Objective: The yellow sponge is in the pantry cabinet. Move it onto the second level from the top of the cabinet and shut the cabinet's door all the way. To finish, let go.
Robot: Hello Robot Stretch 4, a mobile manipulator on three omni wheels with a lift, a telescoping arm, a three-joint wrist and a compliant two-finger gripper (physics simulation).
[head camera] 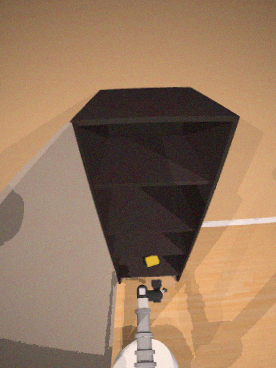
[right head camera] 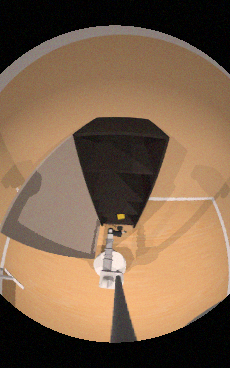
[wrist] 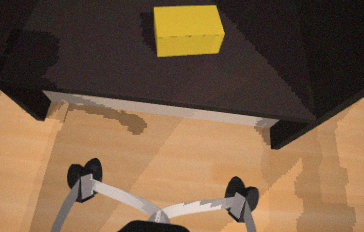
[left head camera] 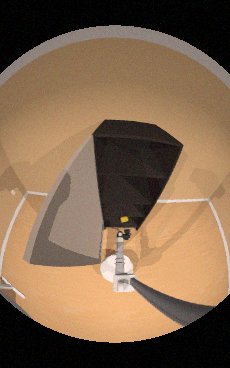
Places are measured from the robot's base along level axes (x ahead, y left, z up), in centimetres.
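Pixels of known places: gripper, between the fingertips: [wrist: 164, 182].
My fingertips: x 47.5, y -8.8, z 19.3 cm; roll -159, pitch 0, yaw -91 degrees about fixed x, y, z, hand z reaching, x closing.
Observation:
Ahead of a thing's pixels: the offset from my fingertips to its middle. "pt": to the spot under its first point. Level surfaces: height alone.
The yellow sponge {dy -0.8, dx +24.0, dz -3.0 cm} [head camera: 152, 261] [left head camera: 124, 219] [right head camera: 121, 216] [wrist: 189, 30] lies on the bottom level of the dark pantry cabinet [head camera: 155, 106] [left head camera: 132, 129] [right head camera: 120, 126] [wrist: 100, 65], back from its front edge. The second level from the top {dz +55.6 cm} [head camera: 135, 215] shows no object. The grey cabinet door {pt dy +28.9, dx -15.9, dz +98.0 cm} [head camera: 60, 240] [left head camera: 75, 215] [right head camera: 60, 200] stands wide open at the left. My gripper [head camera: 156, 286] [wrist: 164, 182] is open and empty, with its fingers spread wide. It is in front of the cabinet's bottom edge, apart from the sponge. The arm and wrist partly hide the fingers in the head views.
The cabinet's right side wall [head camera: 209, 205] and its short front feet {pt dy -22.3, dx +13.1, dz -15.7 cm} [wrist: 284, 135] flank the bottom opening. The open door reaches along the left of my arm [head camera: 143, 322]. White lines [head camera: 240, 221] [left head camera: 182, 201] mark the floor to the right.

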